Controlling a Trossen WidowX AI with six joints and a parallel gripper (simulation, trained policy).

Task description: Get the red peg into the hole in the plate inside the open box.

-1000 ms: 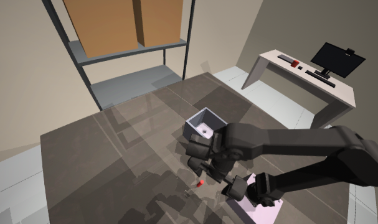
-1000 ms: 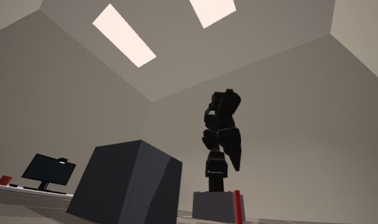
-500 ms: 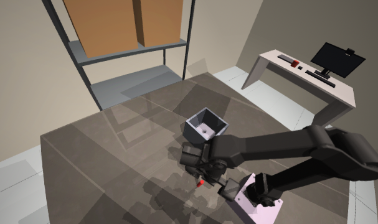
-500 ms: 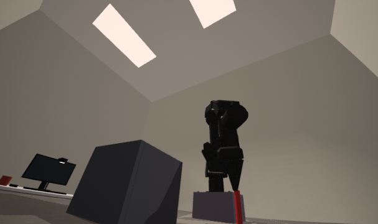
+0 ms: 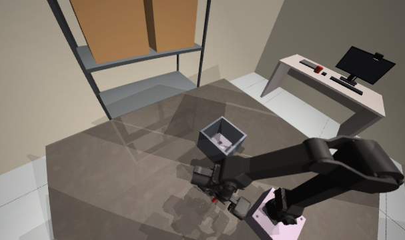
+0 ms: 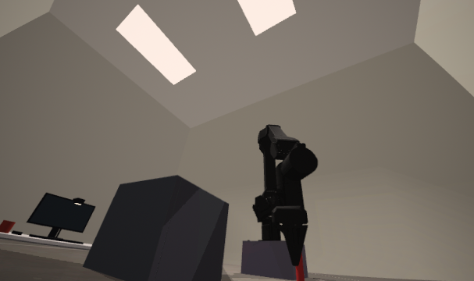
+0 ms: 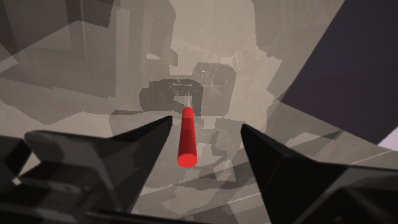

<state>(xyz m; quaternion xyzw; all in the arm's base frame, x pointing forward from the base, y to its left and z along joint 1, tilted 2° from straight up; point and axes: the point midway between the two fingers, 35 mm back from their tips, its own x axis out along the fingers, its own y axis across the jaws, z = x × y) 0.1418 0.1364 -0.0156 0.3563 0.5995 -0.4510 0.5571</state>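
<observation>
My gripper tip is now 2 cm short of the red peg and 1 cm to the right of it.
</observation>
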